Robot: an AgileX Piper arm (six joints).
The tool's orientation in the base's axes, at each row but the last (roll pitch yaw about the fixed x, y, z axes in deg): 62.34, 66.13, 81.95; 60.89, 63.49, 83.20; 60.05, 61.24, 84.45; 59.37, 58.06, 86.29; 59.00, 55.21, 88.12; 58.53, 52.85, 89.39; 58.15, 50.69, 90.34; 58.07, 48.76, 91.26; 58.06, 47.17, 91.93; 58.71, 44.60, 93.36
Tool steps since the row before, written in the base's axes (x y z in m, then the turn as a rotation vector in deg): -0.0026, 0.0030, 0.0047, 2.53, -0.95, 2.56; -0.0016, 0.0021, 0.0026, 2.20, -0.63, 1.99; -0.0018, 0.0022, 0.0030, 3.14, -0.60, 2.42; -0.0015, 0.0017, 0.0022, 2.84, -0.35, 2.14; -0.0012, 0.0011, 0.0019, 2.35, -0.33, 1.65; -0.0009, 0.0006, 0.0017, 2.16, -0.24, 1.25; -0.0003, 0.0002, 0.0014, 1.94, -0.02, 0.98; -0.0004, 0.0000, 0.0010, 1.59, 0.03, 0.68; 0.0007, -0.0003, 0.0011, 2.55, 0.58, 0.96; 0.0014, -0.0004, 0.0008, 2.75, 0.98, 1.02
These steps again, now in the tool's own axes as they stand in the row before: -0.0032, 0.0052, -0.0007, -2.58, -0.78, 2.57; -0.0015, 0.0034, -0.0002, -1.94, -0.61, 2.25; -0.0017, 0.0038, -0.0001, -2.26, -0.80, 3.21; -0.0010, 0.0030, -0.0001, -1.90, -0.60, 2.96; -0.0010, 0.0023, -0.0001, -1.50, -0.59, 2.40; -0.0010, 0.0018, 0.0000, -1.13, -0.63, 2.15; -0.0010, 0.0010, 0.0003, -0.78, -0.52, 1.96; -0.0007, 0.0008, 0.0000, -0.51, -0.46, 1.58; -0.0010, 0.0001, 0.0009, -0.37, -0.50, 2.72; -0.0009, -0.0005, 0.0013, -0.13, -0.34, 3.07
